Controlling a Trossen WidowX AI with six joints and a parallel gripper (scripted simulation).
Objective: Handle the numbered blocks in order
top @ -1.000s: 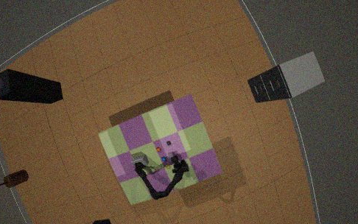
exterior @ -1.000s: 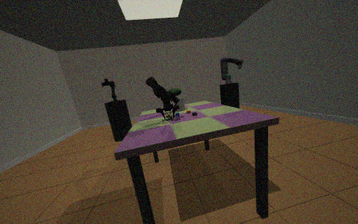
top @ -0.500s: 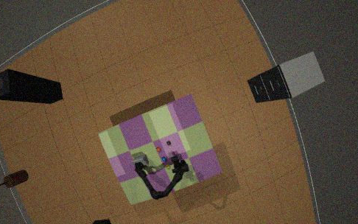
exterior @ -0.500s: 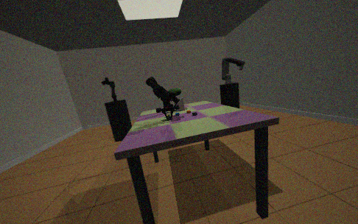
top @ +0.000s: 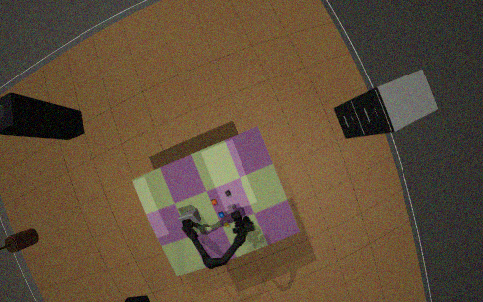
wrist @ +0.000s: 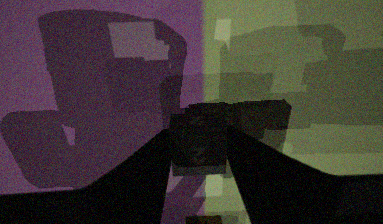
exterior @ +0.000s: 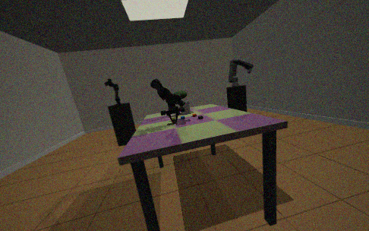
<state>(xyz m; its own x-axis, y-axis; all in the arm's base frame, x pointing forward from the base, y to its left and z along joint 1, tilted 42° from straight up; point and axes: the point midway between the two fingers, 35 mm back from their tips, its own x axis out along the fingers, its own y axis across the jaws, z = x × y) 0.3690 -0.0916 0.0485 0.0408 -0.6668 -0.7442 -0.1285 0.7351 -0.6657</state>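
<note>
The grey block is 1 cm behind my gripper tip. From my gripper tip the other things lie so: dark block (22 cm to the left, 3 cm behind, 1 cm below); blue block (13 cm behind, 7 cm to the left, 1 cm below); yellow block (11 cm behind, 2 cm to the right, 1 cm below).
</note>
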